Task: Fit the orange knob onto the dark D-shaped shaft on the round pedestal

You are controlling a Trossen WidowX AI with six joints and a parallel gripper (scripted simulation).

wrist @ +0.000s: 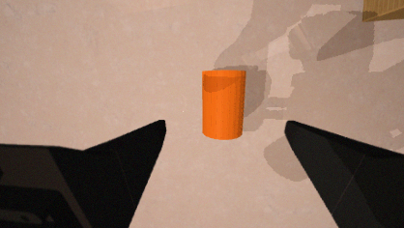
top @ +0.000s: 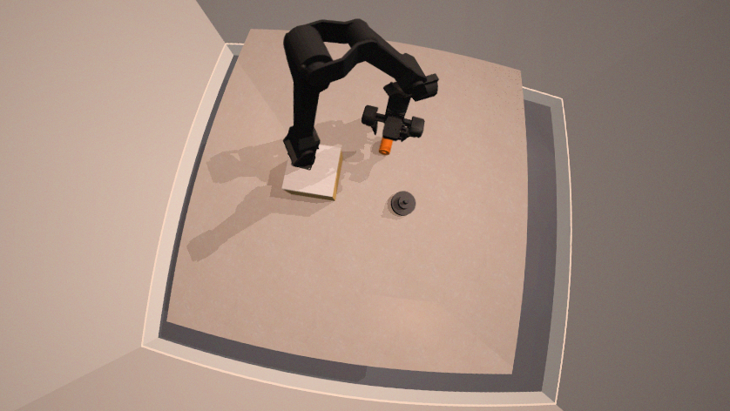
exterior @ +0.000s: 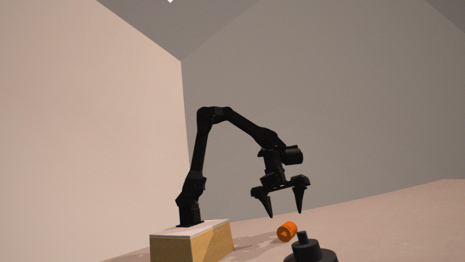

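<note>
Now: the orange knob 40 mm below my gripper tip and 10 mm to the right of it. Also, from my gripper tip: round dark pedestal: 200 mm to the right, 100 mm ahead, 30 mm below.
</note>
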